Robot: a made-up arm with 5 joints. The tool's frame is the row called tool.
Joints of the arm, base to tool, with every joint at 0 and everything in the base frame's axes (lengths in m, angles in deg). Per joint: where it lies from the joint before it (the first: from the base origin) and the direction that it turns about. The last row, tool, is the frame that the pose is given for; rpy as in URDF.
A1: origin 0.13 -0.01 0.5 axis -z
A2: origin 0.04 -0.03 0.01 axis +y
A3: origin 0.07 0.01 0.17 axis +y
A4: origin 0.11 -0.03 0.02 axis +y
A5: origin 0.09 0.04 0 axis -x
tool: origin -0.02 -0.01 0 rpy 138.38 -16.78 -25.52
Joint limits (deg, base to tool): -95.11..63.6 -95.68..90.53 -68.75..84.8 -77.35..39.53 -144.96..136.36
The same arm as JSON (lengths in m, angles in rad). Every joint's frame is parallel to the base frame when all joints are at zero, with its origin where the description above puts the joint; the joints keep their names.
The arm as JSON. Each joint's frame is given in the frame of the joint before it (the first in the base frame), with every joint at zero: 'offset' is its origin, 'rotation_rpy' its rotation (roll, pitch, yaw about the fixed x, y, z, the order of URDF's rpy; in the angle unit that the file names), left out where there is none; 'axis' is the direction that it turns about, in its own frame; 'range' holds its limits. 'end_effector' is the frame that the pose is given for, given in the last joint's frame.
{
  "length_unit": "m",
  "angle_unit": "rad",
  "chain": [
    {
      "id": "A1",
      "offset": [
        0.13,
        -0.01,
        0.5
      ],
      "axis": "-z",
      "range": [
        -1.66,
        1.11
      ]
    },
    {
      "id": "A2",
      "offset": [
        0.04,
        -0.03,
        0.01
      ],
      "axis": "+y",
      "range": [
        -1.6699,
        1.58
      ]
    },
    {
      "id": "A3",
      "offset": [
        0.07,
        0.01,
        0.17
      ],
      "axis": "+y",
      "range": [
        -1.1999,
        1.48
      ]
    },
    {
      "id": "A4",
      "offset": [
        0.11,
        -0.03,
        0.02
      ],
      "axis": "+y",
      "range": [
        -1.35,
        0.6899
      ]
    },
    {
      "id": "A5",
      "offset": [
        0.09,
        0.04,
        0.0
      ],
      "axis": "-x",
      "range": [
        -2.53,
        2.3799
      ]
    }
  ],
  "end_effector": {
    "offset": [
      -0.02,
      -0.01,
      0.0
    ],
    "rotation_rpy": [
      2.4152,
      -0.2929,
      -0.4454
    ]
  }
}

